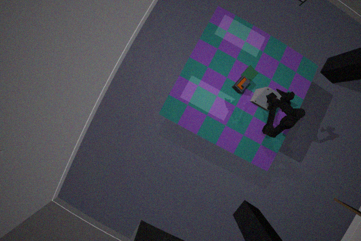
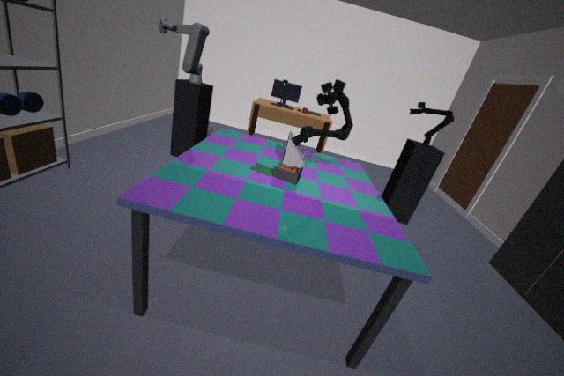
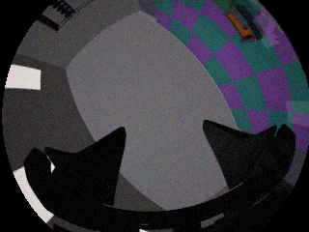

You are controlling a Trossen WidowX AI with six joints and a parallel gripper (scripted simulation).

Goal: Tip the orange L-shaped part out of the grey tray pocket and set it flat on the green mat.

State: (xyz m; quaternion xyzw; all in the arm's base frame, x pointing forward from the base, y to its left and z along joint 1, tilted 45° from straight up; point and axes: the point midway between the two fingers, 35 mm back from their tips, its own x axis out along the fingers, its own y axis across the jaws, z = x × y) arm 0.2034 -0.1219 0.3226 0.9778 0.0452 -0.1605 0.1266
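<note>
The orange L-shaped part lies 70 mm ahead of my gripper tip, 90 mm to the right of it and 450 mm below it. From my gripper tip the other things lie so: green mat: 50 mm ahead, 250 mm to the right, 520 mm below.
</note>
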